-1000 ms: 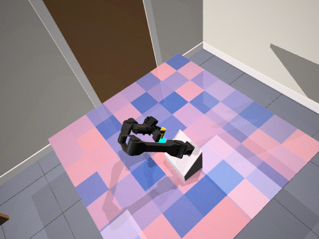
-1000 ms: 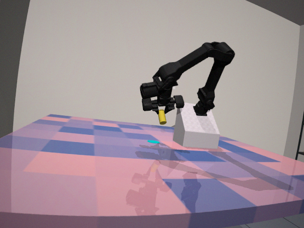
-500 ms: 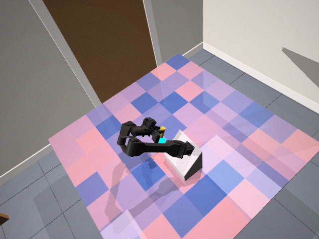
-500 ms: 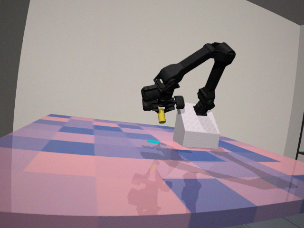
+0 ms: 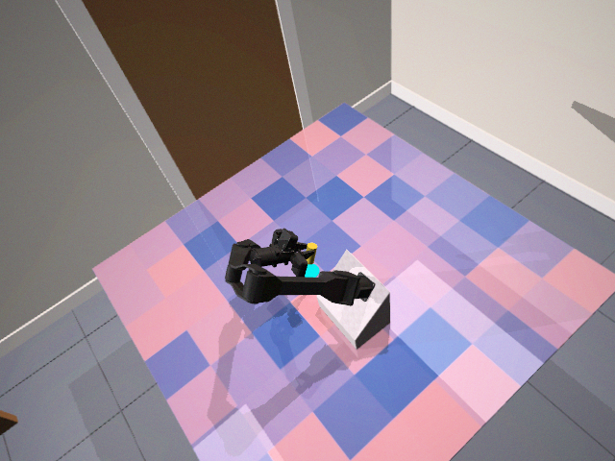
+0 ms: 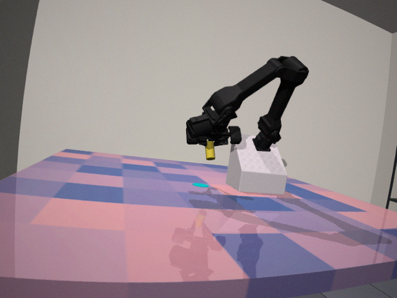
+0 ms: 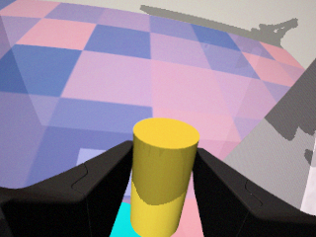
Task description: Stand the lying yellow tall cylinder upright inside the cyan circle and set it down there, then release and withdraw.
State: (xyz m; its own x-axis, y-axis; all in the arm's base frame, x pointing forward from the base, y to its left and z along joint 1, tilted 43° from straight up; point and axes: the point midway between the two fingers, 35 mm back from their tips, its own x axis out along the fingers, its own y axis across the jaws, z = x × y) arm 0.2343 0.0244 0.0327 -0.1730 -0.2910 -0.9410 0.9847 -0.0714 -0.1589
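My gripper tip is 150 mm above the cyan circle, 20 mm to the right of it and 20 mm short of it. The rest, counted from my gripper tip: yellow tall cylinder (20 mm below, 10 mm to the left).
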